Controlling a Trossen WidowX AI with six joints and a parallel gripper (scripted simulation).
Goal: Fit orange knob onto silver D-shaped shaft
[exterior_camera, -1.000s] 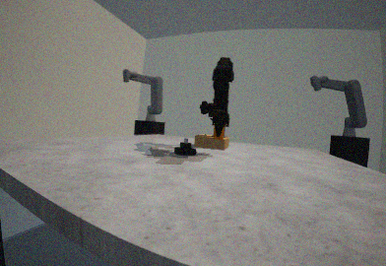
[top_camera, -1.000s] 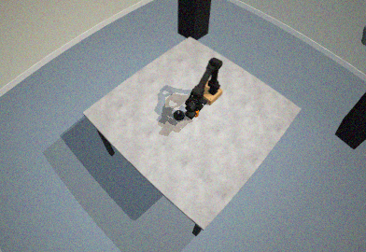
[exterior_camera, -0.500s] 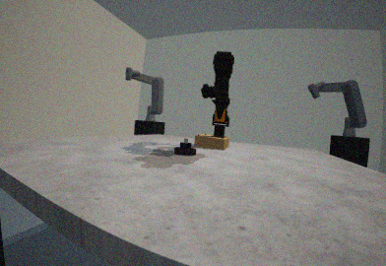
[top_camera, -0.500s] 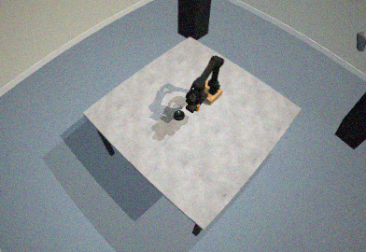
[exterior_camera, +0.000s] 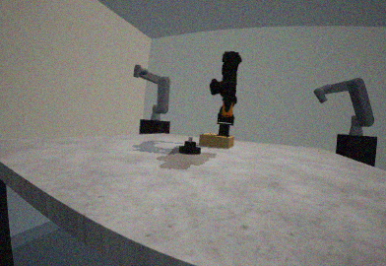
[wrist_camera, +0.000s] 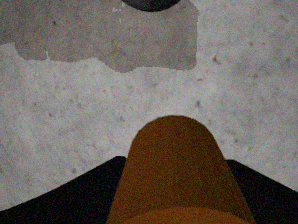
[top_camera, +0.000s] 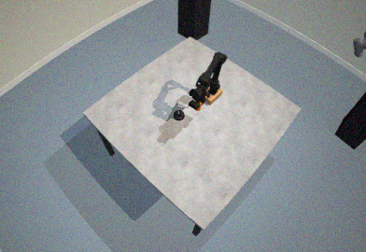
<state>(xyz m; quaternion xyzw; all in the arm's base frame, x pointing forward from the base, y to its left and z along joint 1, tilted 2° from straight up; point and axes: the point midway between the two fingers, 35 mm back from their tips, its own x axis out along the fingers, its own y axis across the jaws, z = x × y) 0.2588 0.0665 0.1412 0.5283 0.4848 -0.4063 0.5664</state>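
My gripper tip is 1 cm past the orange knob and 3 cm below it. Also, from my gripper tip: round black pedestal: 7 cm ahead, 12 cm to the right, 13 cm below.
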